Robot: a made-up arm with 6 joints. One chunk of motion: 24 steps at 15 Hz.
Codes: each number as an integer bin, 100 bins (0 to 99) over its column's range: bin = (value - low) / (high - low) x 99, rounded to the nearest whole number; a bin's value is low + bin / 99 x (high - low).
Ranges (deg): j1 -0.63..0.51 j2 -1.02..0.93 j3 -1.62..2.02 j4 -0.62..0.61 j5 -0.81..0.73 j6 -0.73..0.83
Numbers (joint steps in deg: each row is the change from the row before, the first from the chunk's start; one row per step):
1: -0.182 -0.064 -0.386 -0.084 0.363 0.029
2: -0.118 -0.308 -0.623 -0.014 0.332 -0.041
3: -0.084 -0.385 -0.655 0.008 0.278 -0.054
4: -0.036 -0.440 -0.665 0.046 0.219 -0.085
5: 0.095 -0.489 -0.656 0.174 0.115 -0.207
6: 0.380 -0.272 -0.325 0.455 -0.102 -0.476
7: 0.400 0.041 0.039 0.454 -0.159 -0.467
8: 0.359 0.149 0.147 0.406 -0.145 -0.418
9: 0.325 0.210 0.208 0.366 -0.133 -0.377
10: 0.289 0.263 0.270 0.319 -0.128 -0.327
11: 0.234 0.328 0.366 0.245 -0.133 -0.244
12: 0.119 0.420 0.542 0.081 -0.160 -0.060
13: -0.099 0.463 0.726 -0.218 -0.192 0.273
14: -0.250 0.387 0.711 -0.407 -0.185 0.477
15: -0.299 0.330 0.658 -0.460 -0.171 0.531
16: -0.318 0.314 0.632 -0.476 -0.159 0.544
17: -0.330 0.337 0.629 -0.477 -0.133 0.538
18: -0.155 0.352 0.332 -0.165 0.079 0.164
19: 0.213 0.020 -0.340 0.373 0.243 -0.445
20: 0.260 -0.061 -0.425 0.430 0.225 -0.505
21: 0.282 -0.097 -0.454 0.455 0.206 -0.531
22: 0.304 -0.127 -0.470 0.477 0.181 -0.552
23: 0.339 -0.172 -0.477 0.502 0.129 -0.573
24: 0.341 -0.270 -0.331 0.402 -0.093 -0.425
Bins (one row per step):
1: 39 49 34 43 75 48
2: 44 36 27 49 73 44
3: 47 32 26 51 70 43
4: 52 29 26 54 66 41
5: 63 27 26 64 59 33
6: 88 38 35 87 46 16
7: 89 54 45 86 42 17
8: 86 59 48 83 43 20
9: 83 62 50 79 44 22
10: 80 65 51 76 44 26
11: 75 68 54 70 44 31
12: 65 73 59 56 42 43
13: 46 75 64 32 40 64
14: 33 71 63 17 40 77
15: 29 69 62 13 41 80
16: 27 68 61 12 42 81
17: 26 69 61 12 44 80
18: 41 70 53 37 57 57
19: 73 53 35 80 68 18
20: 77 49 33 85 67 14
21: 79 47 32 87 65 13
22: 81 45 31 88 64 11
23: 84 43 31 90 60 10
24: 84 38 35 82 46 19

